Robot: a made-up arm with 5 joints.
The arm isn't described. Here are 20 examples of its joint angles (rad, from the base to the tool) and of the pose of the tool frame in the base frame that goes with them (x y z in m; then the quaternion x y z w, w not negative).
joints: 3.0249 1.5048 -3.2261 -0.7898 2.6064
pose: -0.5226 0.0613 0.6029 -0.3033 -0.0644 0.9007 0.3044
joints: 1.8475 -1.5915 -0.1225 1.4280 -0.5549
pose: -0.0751 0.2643 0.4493 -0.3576 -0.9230 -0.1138 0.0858
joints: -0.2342 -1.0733 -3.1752 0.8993 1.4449
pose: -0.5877 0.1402 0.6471 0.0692 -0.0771 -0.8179 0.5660
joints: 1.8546 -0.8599 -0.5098 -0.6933 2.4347
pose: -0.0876 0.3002 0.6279 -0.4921 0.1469 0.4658 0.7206
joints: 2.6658 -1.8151 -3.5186 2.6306 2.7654
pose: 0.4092 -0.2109 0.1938 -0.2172 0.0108 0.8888 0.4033
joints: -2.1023 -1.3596 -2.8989 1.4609 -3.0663
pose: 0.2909 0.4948 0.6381 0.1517 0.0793 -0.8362 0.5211
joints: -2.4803 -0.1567 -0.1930 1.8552 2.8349
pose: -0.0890 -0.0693 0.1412 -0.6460 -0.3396 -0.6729 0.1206
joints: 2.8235 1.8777 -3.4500 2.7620 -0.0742
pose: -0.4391 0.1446 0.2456 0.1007 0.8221 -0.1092 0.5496
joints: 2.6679 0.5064 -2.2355 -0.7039 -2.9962
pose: -0.4186 0.2146 0.7679 -0.3304 0.1057 0.9253 0.1533
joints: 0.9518 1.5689 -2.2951 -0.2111 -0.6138
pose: 0.3555 0.4990 0.1118 -0.6325 -0.6292 -0.4452 0.0760
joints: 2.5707 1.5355 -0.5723 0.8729 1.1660
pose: 0.1606 -0.1032 0.0055 0.4636 0.3924 0.2329 0.7595
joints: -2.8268 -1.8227 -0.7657 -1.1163 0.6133
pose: 0.1723 0.0561 0.7456 0.0413 0.2748 0.4299 0.8590
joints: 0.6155 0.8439 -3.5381 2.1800 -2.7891
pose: 0.2929 0.2071 0.7705 -0.1268 0.9588 0.1183 0.2251
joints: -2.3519 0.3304 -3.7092 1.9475 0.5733
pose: -0.0244 -0.0246 0.9190 0.0815 -0.7503 0.4133 0.5096
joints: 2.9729 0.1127 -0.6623 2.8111 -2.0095
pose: -0.1844 0.0314 0.2687 -0.3390 0.2579 -0.8018 0.4192
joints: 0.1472 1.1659 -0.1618 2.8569 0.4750
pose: -0.0782 -0.0116 0.2613 -0.3473 0.0574 -0.8911 0.2865
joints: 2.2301 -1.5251 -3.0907 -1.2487 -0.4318
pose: 0.3176 -0.4099 0.2300 0.2324 0.9502 -0.1293 0.1627
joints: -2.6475 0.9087 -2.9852 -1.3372 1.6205
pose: -0.2983 -0.1607 0.7691 0.0724 0.1147 0.8630 0.4867
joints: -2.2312 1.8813 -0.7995 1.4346 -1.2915
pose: 0.1515 0.1950 0.0634 -0.2742 0.1392 -0.1802 0.9343
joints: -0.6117 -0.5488 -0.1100 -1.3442 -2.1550
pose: 0.2318 -0.1626 0.4059 0.3864 0.3759 0.1570 0.8275
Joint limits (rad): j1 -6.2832..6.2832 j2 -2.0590..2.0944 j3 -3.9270..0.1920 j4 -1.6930..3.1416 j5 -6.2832..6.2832
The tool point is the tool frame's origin. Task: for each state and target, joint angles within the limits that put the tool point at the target. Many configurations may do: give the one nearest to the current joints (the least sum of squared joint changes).
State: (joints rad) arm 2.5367 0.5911 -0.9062 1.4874 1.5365
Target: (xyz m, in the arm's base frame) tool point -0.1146 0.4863 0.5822
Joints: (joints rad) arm 1.8022 -0.0239 -1.6143 1.2627 1.5365
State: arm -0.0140 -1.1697 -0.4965 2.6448 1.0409
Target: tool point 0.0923 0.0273 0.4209
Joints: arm 0.2876 -1.4378 -0.1556 3.0840 1.0409
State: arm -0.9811 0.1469 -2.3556 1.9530 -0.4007
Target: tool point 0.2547 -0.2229 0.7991
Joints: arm -0.7189 0.0216 -2.4122 1.9995 -0.4007
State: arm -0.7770 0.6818 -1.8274 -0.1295 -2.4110
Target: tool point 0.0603 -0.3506 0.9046
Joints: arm -1.4005 0.1198 -2.1740 -0.3023 -2.4110
